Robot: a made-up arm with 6 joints.
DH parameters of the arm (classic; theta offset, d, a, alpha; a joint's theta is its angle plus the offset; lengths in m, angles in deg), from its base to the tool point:
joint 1: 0 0.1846 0 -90
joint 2: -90 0 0.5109 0
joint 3: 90 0.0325 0 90
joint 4: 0 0.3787 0 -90
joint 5: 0 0 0 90
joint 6: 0 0.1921 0 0
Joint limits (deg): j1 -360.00..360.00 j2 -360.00..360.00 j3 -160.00..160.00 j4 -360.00..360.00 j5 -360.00..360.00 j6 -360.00..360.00
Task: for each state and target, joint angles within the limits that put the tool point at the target. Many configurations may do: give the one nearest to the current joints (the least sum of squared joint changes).
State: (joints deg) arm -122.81 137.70 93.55 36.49 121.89 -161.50
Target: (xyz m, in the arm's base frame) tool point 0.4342 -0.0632 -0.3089
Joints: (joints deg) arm -162.45 181.84 74.32 55.95 94.56 -161.50
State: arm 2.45 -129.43 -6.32 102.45 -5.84 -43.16
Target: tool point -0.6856 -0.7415 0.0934
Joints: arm 43.80 -112.29 30.14 106.98 -30.44 -43.16
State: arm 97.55 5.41 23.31 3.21 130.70 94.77
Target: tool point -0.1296 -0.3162 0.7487
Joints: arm 75.73 -48.60 36.10 9.29 150.72 94.77
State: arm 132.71 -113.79 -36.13 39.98 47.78 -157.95
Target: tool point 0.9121 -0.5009 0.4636
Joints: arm 154.84 -73.98 -6.27 37.40 16.45 -157.95
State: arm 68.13 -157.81 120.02 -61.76 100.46 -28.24
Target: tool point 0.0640 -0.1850 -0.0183
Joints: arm 73.06 -174.98 136.41 -55.36 110.92 -28.24
